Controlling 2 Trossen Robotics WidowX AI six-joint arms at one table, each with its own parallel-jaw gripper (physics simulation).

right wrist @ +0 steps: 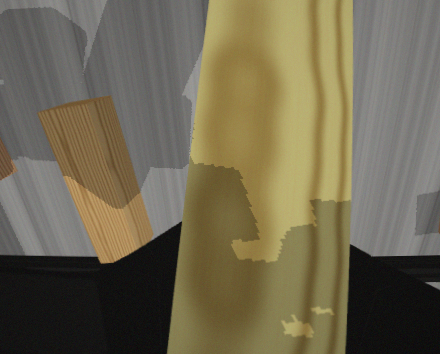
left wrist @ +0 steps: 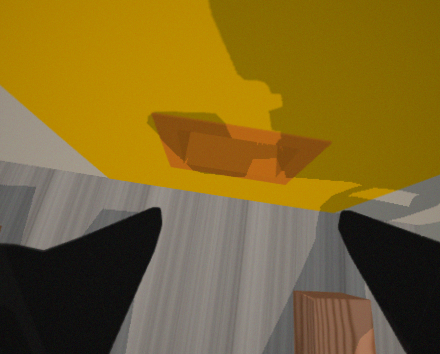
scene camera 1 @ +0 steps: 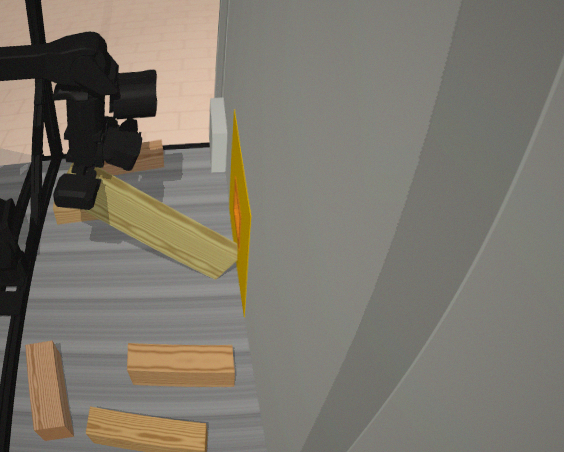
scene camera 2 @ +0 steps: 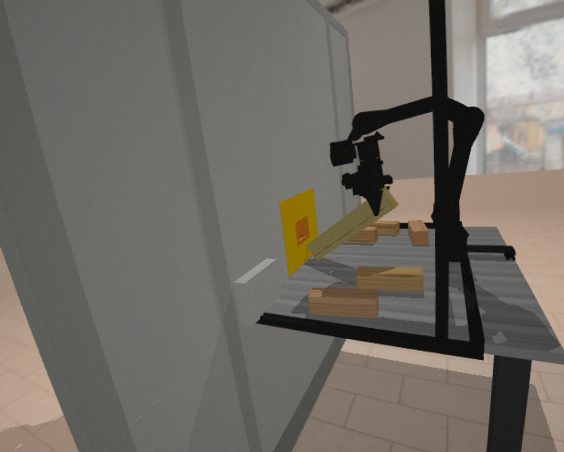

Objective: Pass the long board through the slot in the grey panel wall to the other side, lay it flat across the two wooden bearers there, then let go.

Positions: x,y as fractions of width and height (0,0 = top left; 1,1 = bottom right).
My left gripper (left wrist: 0.57,0.61) is open, with nothing in its grasp. Also in view: my right gripper (scene camera 1: 0.16,0.44) and an orange slot (left wrist: 0.44,0.41).
My right gripper is seen too in the right wrist view (right wrist: 0.56,0.65) and in scene camera 2 (scene camera 2: 0.67,0.47).
